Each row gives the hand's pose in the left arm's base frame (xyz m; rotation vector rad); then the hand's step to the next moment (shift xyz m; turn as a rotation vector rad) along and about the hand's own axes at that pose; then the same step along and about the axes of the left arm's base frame.
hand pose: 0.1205 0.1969 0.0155 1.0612 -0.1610 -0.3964
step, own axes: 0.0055 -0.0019 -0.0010 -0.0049 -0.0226 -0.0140
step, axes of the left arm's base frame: 0.0049 -0.0021 -0.0025 -0.0055 0.0037 -0.0262
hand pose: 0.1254 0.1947 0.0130 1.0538 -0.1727 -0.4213
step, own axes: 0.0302 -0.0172 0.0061 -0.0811 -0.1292 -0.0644
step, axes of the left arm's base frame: 0.0210 -0.0248 -0.0138 -0.0847 0.0308 -0.1389
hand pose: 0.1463 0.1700 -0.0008 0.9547 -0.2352 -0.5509
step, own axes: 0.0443 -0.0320 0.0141 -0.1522 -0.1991 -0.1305
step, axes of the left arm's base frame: 0.0203 -0.0485 -0.0205 -0.1400 0.0844 -0.2305
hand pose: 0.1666 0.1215 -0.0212 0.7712 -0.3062 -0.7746
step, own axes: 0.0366 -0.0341 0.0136 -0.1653 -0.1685 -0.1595
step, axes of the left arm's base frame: 0.0008 -0.0493 -0.0161 -0.1185 0.1228 -0.2281
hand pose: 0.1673 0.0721 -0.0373 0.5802 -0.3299 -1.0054
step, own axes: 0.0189 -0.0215 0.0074 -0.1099 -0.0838 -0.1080
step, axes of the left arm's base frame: -0.0092 -0.0272 -0.0069 -0.0582 0.0937 -0.1364
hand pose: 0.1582 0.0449 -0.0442 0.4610 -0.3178 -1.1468
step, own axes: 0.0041 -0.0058 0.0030 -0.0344 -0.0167 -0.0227
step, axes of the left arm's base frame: -0.0045 -0.0063 -0.0003 -0.0158 0.0304 -0.0283
